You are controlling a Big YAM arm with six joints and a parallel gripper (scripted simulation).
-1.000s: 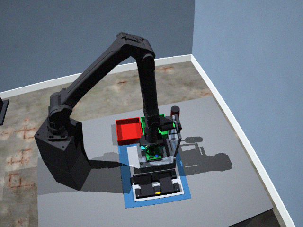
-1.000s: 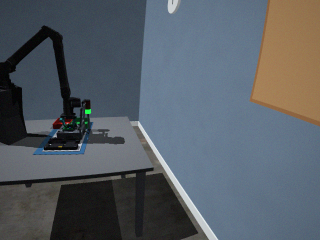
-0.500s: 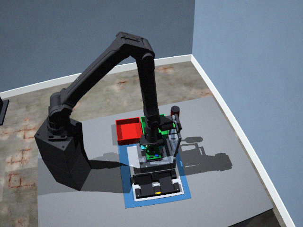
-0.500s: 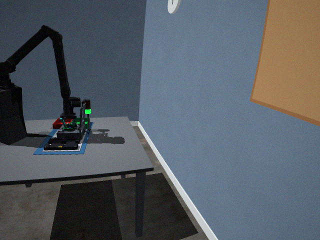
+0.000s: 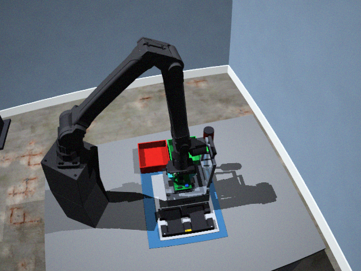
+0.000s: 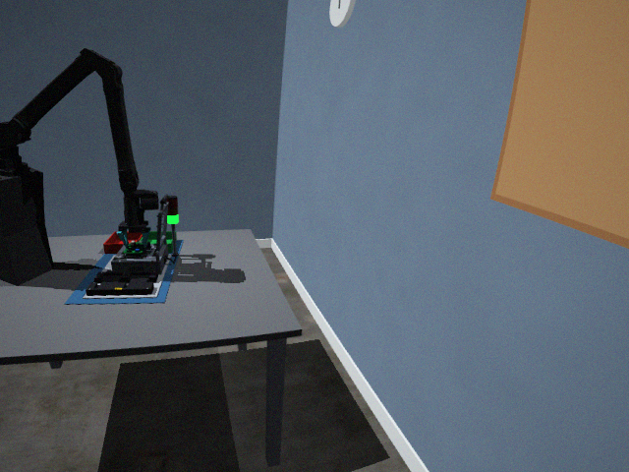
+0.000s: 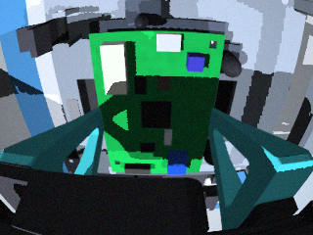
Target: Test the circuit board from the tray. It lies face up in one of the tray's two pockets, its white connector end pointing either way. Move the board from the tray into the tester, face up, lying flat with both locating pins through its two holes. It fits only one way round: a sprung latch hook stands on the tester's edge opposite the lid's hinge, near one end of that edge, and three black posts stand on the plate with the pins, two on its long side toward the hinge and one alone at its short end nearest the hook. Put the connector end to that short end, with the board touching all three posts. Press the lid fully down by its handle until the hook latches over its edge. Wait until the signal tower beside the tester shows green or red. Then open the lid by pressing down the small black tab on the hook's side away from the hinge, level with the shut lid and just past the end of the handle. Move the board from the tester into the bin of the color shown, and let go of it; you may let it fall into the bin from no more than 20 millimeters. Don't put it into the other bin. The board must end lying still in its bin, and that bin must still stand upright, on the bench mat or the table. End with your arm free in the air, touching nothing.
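Right now the black latch hook is 6 cm behind my hand and 6 cm to the left of it. The rest, counted from my hand: green circuit board right at my hand; clear lid 11 cm ahead, 1 cm to the right, 10 cm above; green bin 6 cm ahead, 20 cm to the left, 7 cm below.
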